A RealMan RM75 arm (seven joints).
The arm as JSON. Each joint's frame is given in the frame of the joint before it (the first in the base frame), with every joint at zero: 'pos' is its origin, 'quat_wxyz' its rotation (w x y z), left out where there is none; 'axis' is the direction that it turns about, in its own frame. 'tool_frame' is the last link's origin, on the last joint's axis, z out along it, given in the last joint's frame.
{
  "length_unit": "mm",
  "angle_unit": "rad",
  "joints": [
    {
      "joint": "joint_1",
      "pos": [
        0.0,
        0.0,
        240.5
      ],
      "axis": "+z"
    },
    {
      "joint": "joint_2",
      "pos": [
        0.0,
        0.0,
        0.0
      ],
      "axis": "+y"
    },
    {
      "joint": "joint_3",
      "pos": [
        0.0,
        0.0,
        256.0
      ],
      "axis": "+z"
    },
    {
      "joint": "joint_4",
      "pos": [
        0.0,
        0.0,
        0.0
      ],
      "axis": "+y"
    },
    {
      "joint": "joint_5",
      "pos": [
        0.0,
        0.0,
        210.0
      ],
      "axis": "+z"
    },
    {
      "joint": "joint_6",
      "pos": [
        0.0,
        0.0,
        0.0
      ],
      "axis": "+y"
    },
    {
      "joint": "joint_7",
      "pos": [
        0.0,
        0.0,
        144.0
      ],
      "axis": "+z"
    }
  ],
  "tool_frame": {
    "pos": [
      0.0,
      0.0,
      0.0
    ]
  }
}
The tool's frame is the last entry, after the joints.
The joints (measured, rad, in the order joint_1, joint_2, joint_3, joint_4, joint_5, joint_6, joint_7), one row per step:
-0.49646 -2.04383 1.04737 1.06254 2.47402 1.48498 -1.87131
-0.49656 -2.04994 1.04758 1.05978 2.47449 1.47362 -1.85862
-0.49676 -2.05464 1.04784 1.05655 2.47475 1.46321 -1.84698
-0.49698 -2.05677 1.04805 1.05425 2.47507 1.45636 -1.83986
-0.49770 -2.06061 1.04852 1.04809 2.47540 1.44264 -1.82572
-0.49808 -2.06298 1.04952 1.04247 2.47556 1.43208 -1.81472
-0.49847 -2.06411 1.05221 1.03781 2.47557 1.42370 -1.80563
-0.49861 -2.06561 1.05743 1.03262 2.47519 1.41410 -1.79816
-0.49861 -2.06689 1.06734 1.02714 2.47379 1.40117 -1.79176
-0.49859 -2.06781 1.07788 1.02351 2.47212 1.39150 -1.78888
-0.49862 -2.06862 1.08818 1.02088 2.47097 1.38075 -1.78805
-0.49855 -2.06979 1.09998 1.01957 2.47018 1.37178 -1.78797
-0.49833 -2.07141 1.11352 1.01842 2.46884 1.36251 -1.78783
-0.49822 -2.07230 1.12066 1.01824 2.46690 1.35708 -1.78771
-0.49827 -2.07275 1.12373 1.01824 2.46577 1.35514 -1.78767
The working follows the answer.
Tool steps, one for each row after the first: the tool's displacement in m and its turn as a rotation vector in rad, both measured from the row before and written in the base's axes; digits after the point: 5 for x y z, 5 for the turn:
0.00045 0.00059 -0.00253 0.00254 -0.00037 -0.01248
0.00021 0.00057 -0.00207 0.00235 0.00023 -0.01104
-0.00006 0.00047 -0.00100 0.00199 0.00104 -0.00669
-0.00030 0.00087 -0.00209 0.00332 0.00188 -0.01241
-0.00049 0.00054 -0.00160 0.00179 0.00204 -0.00911
-0.00039 0.00042 -0.00128 0.00011 0.00305 -0.00840
-0.00030 0.00030 -0.00185 -0.00068 0.00325 -0.00774
-0.00007 0.00051 -0.00239 -0.00071 0.00494 -0.00944
0.00029 0.00030 -0.00218 -0.00200 0.00411 -0.00719
0.00034 0.00058 -0.00188 0.00030 0.00459 -0.00619
0.00068 0.00035 -0.00210 -0.00179 0.00491 -0.00673
0.00094 0.00022 -0.00253 -0.00287 0.00476 -0.00776
0.00073 0.00027 -0.00131 -0.00053 0.00144 -0.00471
0.00042 0.00010 -0.00060 -0.00053 0.00019 -0.00210

Tool pose at each row, in the base's axes (x y z in m, rotation vector in rad; rounded; the steps above come from the unrounded poses):
-0.28055 0.33979 0.02328 -2.76871 -0.72117 0.31444
-0.28010 0.34038 0.02075 -2.76984 -0.70361 0.31031
-0.27989 0.34095 0.01867 -2.77047 -0.68795 0.30736
-0.27996 0.34142 0.01768 -2.76996 -0.67824 0.30656
-0.28026 0.34229 0.01559 -2.76932 -0.66025 0.30516
-0.28075 0.34283 0.01399 -2.76917 -0.64693 0.30530
-0.28114 0.34325 0.01271 -2.77007 -0.63439 0.30764
-0.28144 0.34355 0.01086 -2.77144 -0.62274 0.31070
-0.28151 0.34407 0.00847 -2.77263 -0.60829 0.31571
-0.28122 0.34437 0.00630 -2.77477 -0.59720 0.32056
-0.28088 0.34496 0.00442 -2.77430 -0.58741 0.32538
-0.28020 0.34530 0.00232 -2.77580 -0.57675 0.33132
-0.27926 0.34553 -0.00022 -2.77853 -0.56467 0.33723
-0.27853 0.34580 -0.00153 -2.77946 -0.55769 0.33838
-0.27810 0.34590 -0.00213 -2.78030 -0.55467 0.33838

